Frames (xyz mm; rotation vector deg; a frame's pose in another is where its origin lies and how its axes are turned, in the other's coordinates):
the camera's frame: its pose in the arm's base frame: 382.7 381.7 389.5 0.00 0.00 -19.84
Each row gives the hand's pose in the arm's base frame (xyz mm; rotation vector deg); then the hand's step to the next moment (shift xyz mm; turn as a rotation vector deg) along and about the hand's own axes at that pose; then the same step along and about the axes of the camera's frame.
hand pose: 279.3 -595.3 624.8 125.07 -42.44 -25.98
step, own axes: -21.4 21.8 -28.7 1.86 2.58 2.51
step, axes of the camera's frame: -14.7 13.9 36.7 0.56 -4.01 0.22
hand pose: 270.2 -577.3 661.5 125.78 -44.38 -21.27
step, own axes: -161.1 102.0 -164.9 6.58 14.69 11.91
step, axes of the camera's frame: -130.2 104.6 188.8 0.02 -19.81 2.91
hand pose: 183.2 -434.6 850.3 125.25 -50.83 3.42
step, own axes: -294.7 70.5 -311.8 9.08 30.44 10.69
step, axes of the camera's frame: -302.0 258.6 176.0 -4.31 -29.88 14.56
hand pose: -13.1 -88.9 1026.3 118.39 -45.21 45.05
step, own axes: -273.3 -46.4 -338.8 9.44 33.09 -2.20
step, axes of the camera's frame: -336.4 275.6 -50.0 -12.22 -23.04 22.56
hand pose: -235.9 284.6 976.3 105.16 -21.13 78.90
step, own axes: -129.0 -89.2 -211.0 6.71 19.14 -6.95
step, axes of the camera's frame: -186.2 128.1 -134.3 -11.73 -10.28 14.71
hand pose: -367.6 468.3 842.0 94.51 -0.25 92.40
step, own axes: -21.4 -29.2 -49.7 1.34 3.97 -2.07
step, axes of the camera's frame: -40.3 22.7 -40.5 -3.04 -2.02 2.92
